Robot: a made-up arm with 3 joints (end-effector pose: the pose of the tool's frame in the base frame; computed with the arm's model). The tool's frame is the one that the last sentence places. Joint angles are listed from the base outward.
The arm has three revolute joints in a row. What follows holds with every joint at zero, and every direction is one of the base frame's.
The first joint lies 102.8 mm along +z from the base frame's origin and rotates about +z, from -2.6 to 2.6 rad.
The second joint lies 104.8 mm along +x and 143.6 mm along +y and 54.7 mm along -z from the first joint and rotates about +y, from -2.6 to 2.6 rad.
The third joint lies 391.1 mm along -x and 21 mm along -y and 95.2 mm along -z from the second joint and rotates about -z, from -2.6 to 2.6 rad.
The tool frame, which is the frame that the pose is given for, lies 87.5 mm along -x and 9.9 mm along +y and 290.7 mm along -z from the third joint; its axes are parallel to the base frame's.
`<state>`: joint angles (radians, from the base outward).
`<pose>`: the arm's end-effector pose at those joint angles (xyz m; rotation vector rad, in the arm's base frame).
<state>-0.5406 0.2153 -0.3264</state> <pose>-0.3270 0.3175 -0.2270 0.0906 0.1958 -0.2134</pose>
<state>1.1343 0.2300 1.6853</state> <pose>-0.3346 -0.2242 -0.2430 -0.2299 0.0373 -0.5485</pose>
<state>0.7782 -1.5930 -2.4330</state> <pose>0.3138 0.3910 -0.2744 1.6283 1.4969 -2.1619</pose>
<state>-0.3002 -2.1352 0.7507</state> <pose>0.6967 -0.0173 -0.1243 0.4911 -2.1431 -0.6071</pose>
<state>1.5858 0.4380 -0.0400</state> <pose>-0.1216 -0.4945 -0.0982 -0.3418 0.3504 1.5972</pose>
